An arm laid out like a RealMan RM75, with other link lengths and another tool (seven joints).
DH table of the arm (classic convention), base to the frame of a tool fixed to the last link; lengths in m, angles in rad. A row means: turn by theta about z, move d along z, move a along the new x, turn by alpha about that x. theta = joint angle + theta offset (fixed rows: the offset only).
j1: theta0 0; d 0.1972; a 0; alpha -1.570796
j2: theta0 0; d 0; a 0; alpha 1.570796
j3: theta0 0; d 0.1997; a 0; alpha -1.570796
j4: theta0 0; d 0; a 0; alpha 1.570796
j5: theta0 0; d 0.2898; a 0; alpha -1.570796
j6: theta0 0; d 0; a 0; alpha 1.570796
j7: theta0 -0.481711; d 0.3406; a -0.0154; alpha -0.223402
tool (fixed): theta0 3.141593; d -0.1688; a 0; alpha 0
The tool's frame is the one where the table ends.
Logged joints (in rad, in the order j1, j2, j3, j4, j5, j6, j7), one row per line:
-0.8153 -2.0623 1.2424 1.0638 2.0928 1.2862 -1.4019
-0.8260 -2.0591 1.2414 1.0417 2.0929 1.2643 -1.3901
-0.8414 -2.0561 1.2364 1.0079 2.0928 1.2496 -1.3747
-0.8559 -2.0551 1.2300 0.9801 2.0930 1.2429 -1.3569
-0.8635 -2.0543 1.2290 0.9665 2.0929 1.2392 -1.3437
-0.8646 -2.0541 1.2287 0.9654 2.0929 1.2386 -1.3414
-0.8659 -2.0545 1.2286 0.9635 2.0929 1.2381 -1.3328
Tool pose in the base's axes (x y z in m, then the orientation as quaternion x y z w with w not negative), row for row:
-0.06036 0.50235 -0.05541 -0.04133 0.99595 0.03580 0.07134
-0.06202 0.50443 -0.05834 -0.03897 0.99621 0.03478 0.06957
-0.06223 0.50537 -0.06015 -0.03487 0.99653 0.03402 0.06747
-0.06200 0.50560 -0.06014 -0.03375 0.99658 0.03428 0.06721
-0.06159 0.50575 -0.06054 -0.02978 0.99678 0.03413 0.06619
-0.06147 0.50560 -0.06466 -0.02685 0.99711 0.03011 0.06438
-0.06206 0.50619 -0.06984 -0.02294 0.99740 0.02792 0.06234
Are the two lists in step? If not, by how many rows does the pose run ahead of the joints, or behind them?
The pose runs 2 rows ahead of the joints: the pose in row i belongs to the joints in row i + 2.
